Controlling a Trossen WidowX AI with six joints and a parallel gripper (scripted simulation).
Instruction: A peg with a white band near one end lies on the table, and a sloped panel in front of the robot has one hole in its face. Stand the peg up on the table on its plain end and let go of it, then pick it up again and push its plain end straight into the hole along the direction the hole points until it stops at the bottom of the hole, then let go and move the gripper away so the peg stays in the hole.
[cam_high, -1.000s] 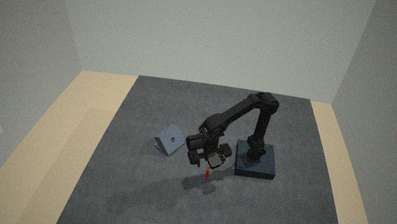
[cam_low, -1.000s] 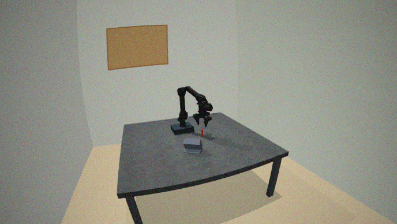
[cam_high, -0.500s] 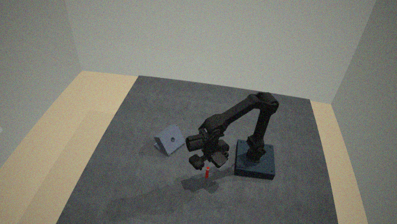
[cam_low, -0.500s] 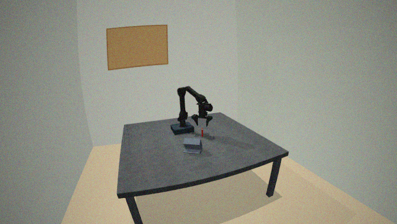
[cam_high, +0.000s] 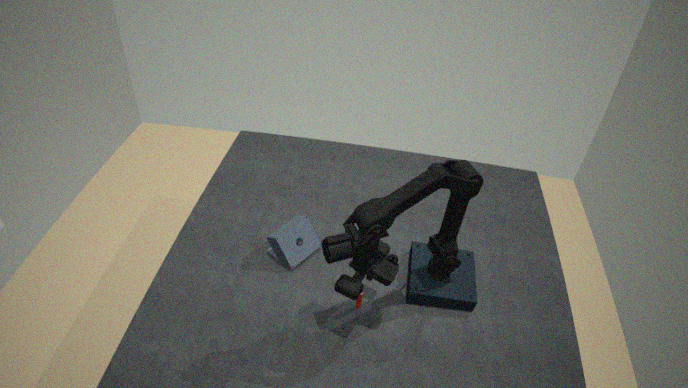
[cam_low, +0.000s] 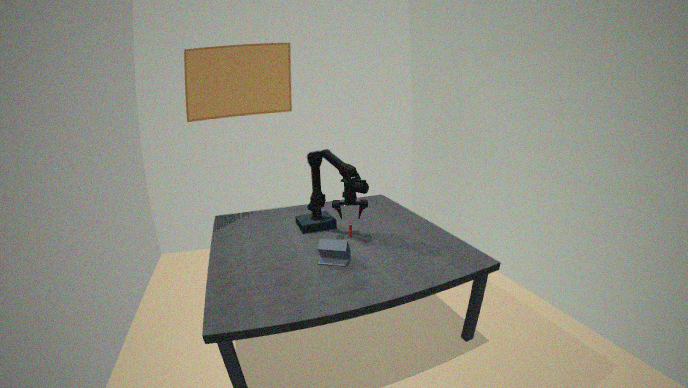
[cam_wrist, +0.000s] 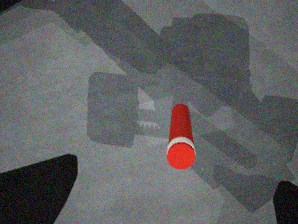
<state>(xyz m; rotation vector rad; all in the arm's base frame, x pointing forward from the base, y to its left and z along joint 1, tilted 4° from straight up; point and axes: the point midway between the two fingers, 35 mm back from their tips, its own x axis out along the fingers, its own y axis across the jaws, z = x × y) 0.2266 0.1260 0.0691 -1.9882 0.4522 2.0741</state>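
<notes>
Now: the red peg 4 cm below my gripper tip. The rest, counted from my gripper tip: sloped panel 22 cm ahead, 17 cm to the right, 6 cm below.
</notes>
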